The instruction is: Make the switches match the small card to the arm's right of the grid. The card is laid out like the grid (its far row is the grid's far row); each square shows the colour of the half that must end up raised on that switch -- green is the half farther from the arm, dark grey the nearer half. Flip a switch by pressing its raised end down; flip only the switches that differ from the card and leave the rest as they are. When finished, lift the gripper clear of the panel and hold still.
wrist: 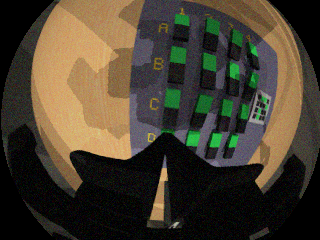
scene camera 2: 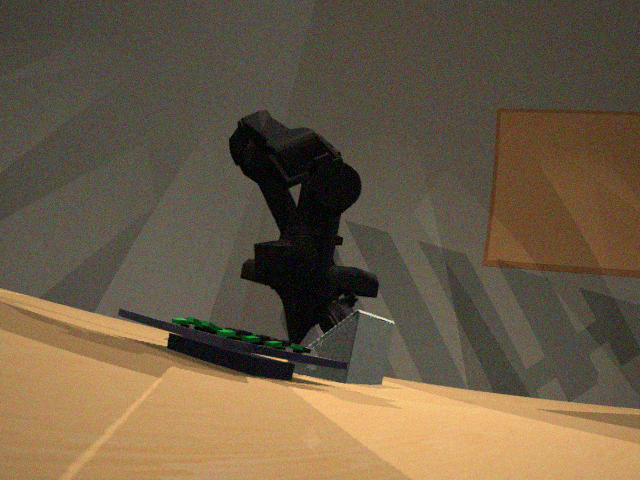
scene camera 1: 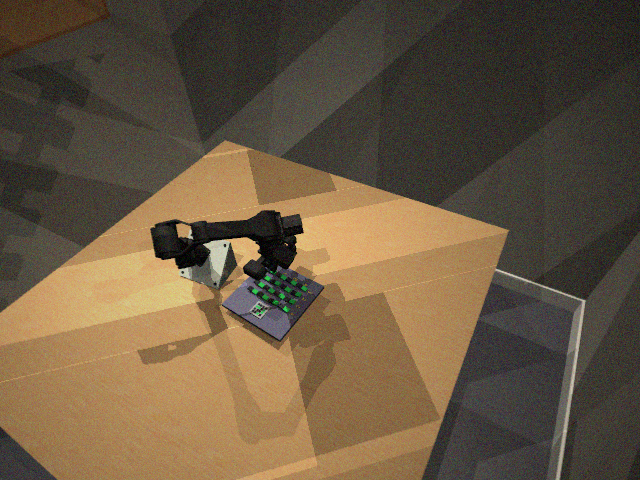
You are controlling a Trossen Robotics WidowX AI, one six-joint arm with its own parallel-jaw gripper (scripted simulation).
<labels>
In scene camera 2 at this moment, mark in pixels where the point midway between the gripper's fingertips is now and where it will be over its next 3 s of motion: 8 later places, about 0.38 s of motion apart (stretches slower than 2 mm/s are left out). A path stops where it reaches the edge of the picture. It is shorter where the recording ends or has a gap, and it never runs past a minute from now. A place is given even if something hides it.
The gripper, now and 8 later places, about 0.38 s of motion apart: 294, 344; 294, 345; 301, 315; 299, 300; 292, 316; 289, 330; 287, 337; 287, 339; 287, 340
</labels>
